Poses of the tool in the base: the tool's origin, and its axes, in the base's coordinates. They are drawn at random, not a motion.
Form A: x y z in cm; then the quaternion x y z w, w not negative.
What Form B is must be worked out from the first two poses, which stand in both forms.
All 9 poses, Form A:
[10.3, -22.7, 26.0, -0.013, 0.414, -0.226, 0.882]
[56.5, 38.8, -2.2, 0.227, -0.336, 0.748, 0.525]
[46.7, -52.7, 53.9, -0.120, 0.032, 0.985, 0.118]
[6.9, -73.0, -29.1, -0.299, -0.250, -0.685, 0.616]
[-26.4, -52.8, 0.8, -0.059, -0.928, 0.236, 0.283]
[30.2, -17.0, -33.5, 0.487, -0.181, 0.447, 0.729]
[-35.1, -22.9, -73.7, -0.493, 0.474, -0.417, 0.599]
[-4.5, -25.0, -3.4, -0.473, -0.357, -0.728, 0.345]
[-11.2, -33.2, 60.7, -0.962, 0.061, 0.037, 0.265]
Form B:
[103, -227, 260, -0.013, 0.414, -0.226, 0.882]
[565, 388, -22, 0.227, -0.336, 0.748, 0.525]
[467, -527, 539, -0.120, 0.032, 0.985, 0.118]
[69, -730, -291, -0.299, -0.250, -0.685, 0.616]
[-264, -528, 8, -0.059, -0.928, 0.236, 0.283]
[302, -170, -335, 0.487, -0.181, 0.447, 0.729]
[-351, -229, -737, -0.493, 0.474, -0.417, 0.599]
[-45, -250, -34, -0.473, -0.357, -0.728, 0.345]
[-112, -332, 607, -0.962, 0.061, 0.037, 0.265]

